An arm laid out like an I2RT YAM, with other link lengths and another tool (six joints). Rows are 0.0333 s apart.
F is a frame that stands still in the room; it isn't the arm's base.
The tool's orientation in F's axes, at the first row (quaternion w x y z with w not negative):
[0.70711 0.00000 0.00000 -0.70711]
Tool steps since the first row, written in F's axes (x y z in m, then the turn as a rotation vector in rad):
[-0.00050 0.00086 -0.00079 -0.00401 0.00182 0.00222]
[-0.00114 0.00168 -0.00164 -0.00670 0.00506 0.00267]
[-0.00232 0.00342 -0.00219 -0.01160 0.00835 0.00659]
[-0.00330 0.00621 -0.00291 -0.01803 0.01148 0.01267]
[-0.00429 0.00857 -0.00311 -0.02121 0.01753 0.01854]
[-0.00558 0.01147 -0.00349 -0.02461 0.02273 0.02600]
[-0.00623 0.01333 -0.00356 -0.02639 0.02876 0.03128]
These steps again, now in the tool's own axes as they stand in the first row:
[-0.00086 -0.00050 -0.00079 -0.00182 -0.00401 0.00222]
[-0.00168 -0.00114 -0.00164 -0.00506 -0.00670 0.00267]
[-0.00342 -0.00232 -0.00219 -0.00835 -0.01160 0.00659]
[-0.00621 -0.00330 -0.00291 -0.01148 -0.01803 0.01267]
[-0.00857 -0.00429 -0.00311 -0.01753 -0.02121 0.01854]
[-0.01147 -0.00558 -0.00349 -0.02273 -0.02461 0.02600]
[-0.01333 -0.00623 -0.00356 -0.02876 -0.02639 0.03128]

